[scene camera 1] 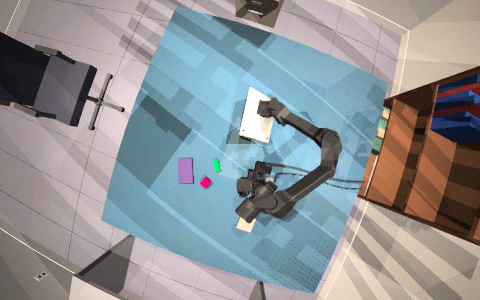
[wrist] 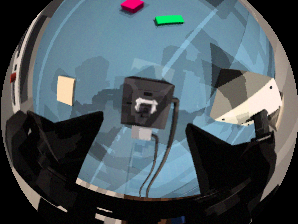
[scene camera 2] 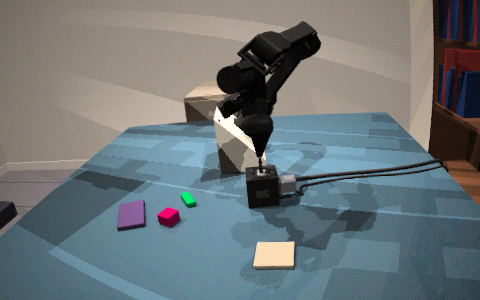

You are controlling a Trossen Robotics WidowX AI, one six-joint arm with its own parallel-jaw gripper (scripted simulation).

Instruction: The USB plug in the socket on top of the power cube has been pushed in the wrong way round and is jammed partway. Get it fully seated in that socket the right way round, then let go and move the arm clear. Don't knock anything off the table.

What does my gripper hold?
Nothing.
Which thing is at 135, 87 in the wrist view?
A black power cube.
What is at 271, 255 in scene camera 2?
A cream tile.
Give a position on a purple slab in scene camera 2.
131, 215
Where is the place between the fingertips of my gripper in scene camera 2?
258, 149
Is my gripper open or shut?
Open.
